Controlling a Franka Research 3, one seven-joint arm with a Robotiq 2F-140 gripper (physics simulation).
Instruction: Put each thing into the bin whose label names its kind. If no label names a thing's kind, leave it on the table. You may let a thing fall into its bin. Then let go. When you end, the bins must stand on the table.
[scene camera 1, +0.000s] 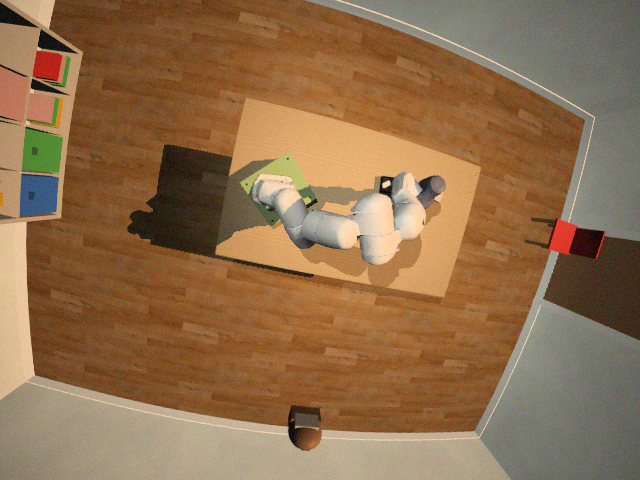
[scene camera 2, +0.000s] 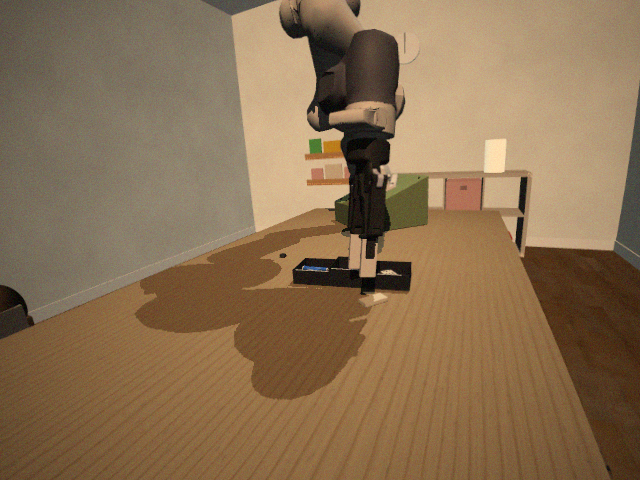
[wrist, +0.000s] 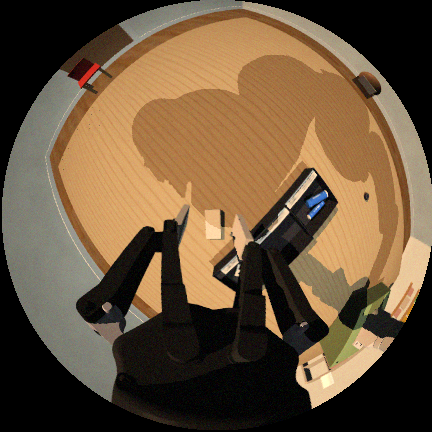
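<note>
A small cream block with a dark side (scene camera 2: 373, 299) (wrist: 213, 230) lies on the table beside the black bins. My gripper (scene camera 2: 363, 274) (wrist: 210, 218) is open and empty, pointing down, with its fingertips on either side of the block in the wrist view and a little above it. The joined row of three black bins (scene camera 2: 330, 280) (wrist: 327, 226) stands on the table; its pale label strips are not readable. Two blue batteries (scene camera 2: 315, 268) (wrist: 317, 199) lie in one end bin. A white domino (scene camera 2: 387, 272) is in the other end bin, mostly hidden by a finger in the wrist view.
A small dark round thing (scene camera 2: 282, 255) (wrist: 366, 196) lies on the table apart from the bins. The green sloped block (scene camera 1: 289, 165) (scene camera 2: 408, 204) (wrist: 345, 345) stands under the arm's base at the table's far end. The arm covers part of the table in scene camera 1.
</note>
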